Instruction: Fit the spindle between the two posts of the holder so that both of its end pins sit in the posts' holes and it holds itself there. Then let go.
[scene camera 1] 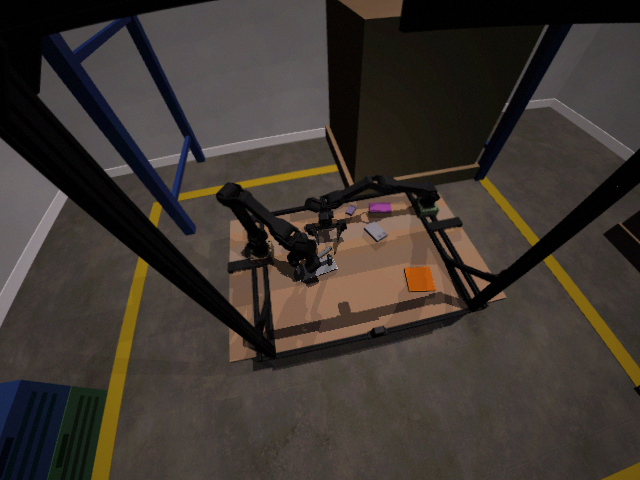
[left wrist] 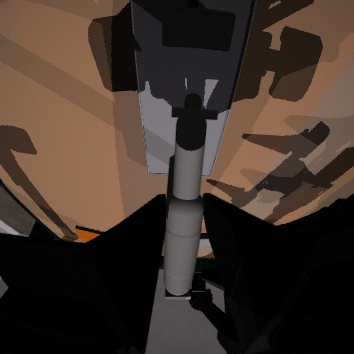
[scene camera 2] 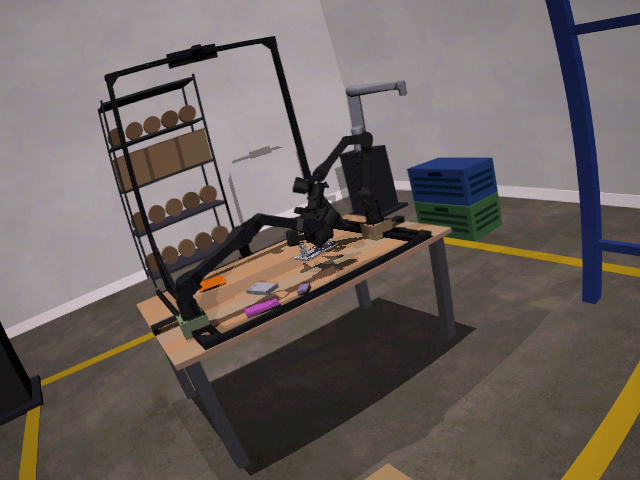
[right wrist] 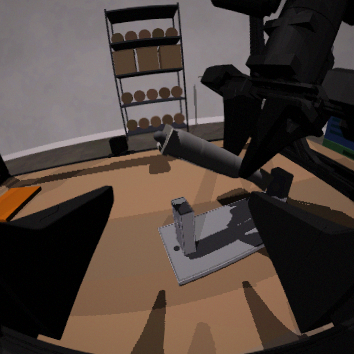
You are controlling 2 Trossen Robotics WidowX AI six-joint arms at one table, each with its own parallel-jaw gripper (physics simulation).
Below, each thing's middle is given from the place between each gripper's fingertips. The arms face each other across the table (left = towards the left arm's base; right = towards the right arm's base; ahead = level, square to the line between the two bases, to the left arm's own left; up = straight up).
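Labels:
Grey spindle [right wrist: 175,142]: 6 cm to the left of my right hand, 4 cm behind it, 1 cm below it. Holder plate [left wrist: 164,74]: 11 cm below my right hand, 8 cm to the left of it, 5 cm behind it.
Left hand: 9 cm above the holder plate, 1 cm to the right of it. Grey spindle: 1 cm above my left hand, 1 cm to the right of it.

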